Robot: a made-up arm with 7 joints.
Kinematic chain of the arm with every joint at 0, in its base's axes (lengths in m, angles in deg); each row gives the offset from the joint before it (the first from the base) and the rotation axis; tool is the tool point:
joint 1: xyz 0 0 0.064 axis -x
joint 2: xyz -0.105 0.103 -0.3 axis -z
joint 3: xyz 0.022 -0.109 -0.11 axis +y
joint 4: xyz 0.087 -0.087 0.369 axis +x
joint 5: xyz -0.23 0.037 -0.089 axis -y
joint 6: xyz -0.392 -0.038 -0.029 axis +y
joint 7: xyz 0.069 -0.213 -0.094 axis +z
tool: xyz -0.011 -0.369 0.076
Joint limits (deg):
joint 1: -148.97..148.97
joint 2: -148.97..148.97
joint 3: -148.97..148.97
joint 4: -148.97..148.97
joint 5: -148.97..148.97
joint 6: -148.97..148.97
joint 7: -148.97..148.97
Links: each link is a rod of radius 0.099 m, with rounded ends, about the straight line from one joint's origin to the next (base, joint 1, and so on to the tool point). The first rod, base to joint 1, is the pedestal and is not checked.
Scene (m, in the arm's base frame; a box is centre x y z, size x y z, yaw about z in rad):
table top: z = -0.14
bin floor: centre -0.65 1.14 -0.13 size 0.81 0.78 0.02 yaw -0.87
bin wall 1: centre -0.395 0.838 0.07 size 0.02 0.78 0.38 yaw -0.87
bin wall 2: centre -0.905 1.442 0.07 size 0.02 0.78 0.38 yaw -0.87
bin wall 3: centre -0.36 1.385 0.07 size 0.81 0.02 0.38 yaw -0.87
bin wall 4: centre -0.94 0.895 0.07 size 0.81 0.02 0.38 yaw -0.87
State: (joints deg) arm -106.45 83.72 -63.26 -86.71 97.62 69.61 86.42
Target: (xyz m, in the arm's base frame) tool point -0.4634 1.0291 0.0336
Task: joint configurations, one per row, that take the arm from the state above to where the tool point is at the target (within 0.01 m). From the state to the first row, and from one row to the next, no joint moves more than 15 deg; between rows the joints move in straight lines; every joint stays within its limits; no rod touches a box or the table.
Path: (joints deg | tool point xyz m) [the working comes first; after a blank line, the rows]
Joints at the target: -134.87 23.93 -83.24 -48.00 44.22 117.67 95.53
Straight joint move there: touches bin floor, bin wall 1, bin wall 4, the table top.

1: -113.54 75.20 -72.12 -92.45 84.52 78.70 86.40 | -0.8511 -0.2190 0.4258
2: -120.62 66.68 -80.98 -98.19 71.42 87.78 86.38 | -1.0619 -0.0887 0.4665
3: -127.71 58.16 -89.83 -103.93 58.33 96.87 86.36 | -1.2198 0.1292 0.5534
4: -134.80 49.64 -98.69 -109.67 45.23 105.96 86.34 | -1.2680 0.4063 0.7038
5: -141.88 41.11 -107.55 -115.41 32.13 115.04 86.32 | -1.1607 0.6752 0.9207
6: -148.97 32.59 -116.41 -121.15 19.03 124.13 86.30 | -0.8865 0.8439 1.1783
7: -146.15 30.86 -109.78 -106.52 24.07 122.84 88.15 | -0.9756 0.9399 0.9018
8: -143.33 29.13 -103.14 -91.89 29.11 121.55 90.00 | -0.9636 1.0118 0.6138
9: -140.51 27.40 -96.51 -77.26 34.15 120.25 91.84 | -0.8582 1.0521 0.3536
10: -137.69 25.67 -89.87 -62.63 39.19 118.96 93.69 | -0.6810 1.0576 0.1534
11: -134.87 23.93 -83.24 -48.00 44.22 117.67 95.53 | -0.4633 1.0291 0.0336

